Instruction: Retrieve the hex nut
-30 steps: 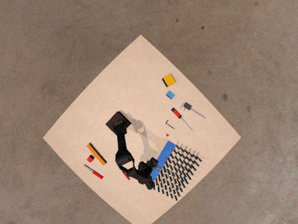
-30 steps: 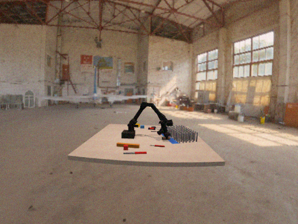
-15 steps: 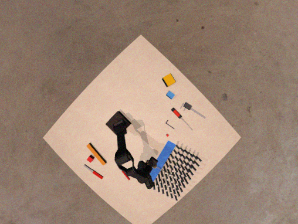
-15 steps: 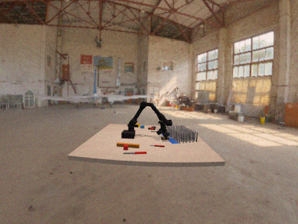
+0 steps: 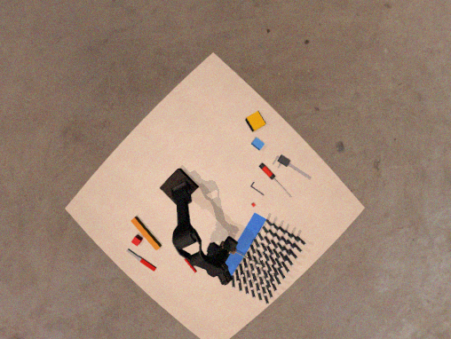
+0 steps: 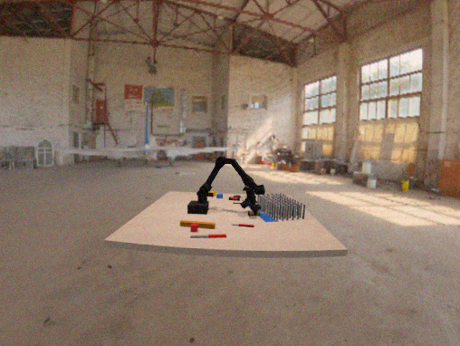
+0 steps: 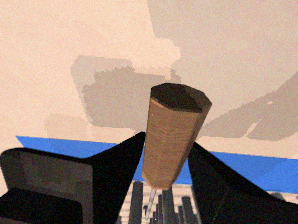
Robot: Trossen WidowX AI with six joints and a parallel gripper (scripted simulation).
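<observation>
My gripper tip is 6 cm to the right of the blue taped strip, 5 cm short of it and 1 cm above it. Round my gripper tip: red cube: 26 cm to the left, 9 cm behind, 1 cm below; red block: 37 cm to the right, 37 cm behind, 1 cm above; orange bar: 36 cm behind, 30 cm to the right.
</observation>
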